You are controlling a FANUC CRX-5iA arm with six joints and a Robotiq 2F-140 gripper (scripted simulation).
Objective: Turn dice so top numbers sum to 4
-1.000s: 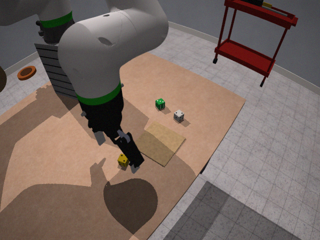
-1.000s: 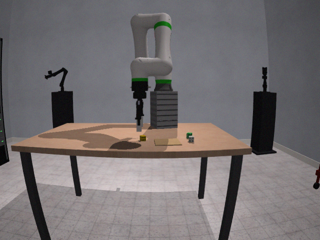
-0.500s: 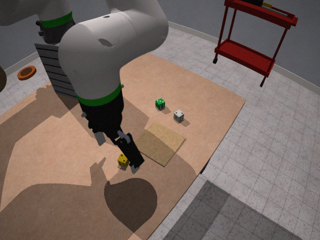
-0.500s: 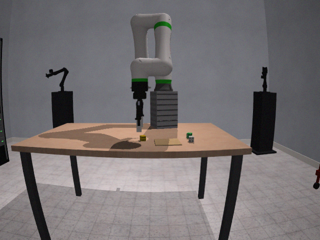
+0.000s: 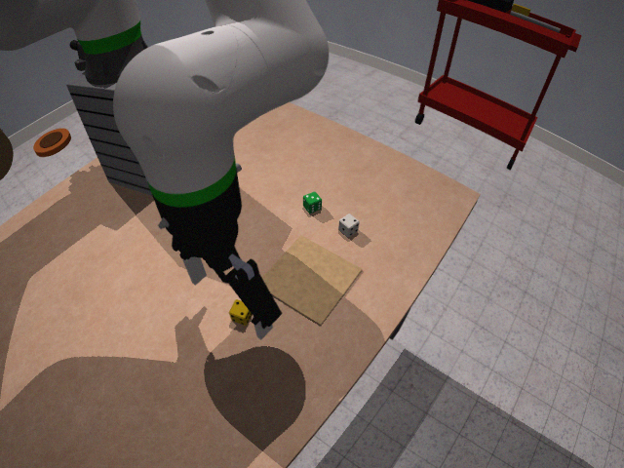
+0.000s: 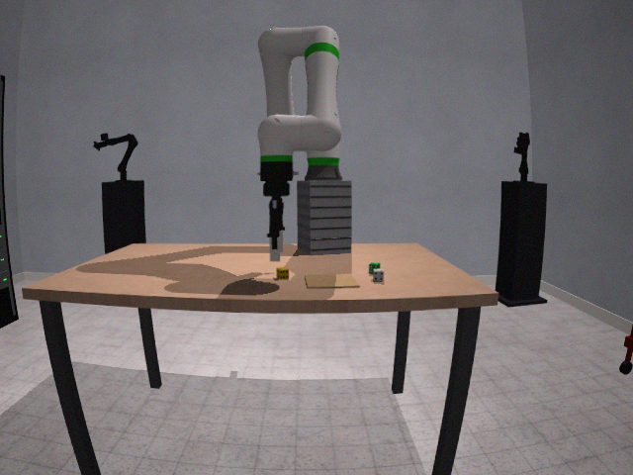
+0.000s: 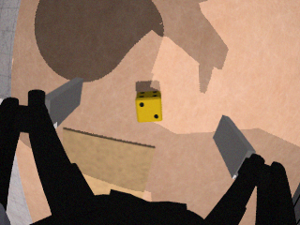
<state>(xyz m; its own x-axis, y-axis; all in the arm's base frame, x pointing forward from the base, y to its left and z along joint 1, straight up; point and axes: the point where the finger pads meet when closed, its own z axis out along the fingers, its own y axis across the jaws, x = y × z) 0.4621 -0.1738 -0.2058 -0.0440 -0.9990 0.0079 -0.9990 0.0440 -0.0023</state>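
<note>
The yellow die is 2 cm to the left of my hand and 6 cm below it. From my hand the other things lie so: green die: 5 cm behind, 30 cm to the left, 6 cm below; white die: 4 cm ahead, 29 cm to the left, 6 cm below; tan mat: 5 cm ahead, 15 cm to the left, 7 cm below.
</note>
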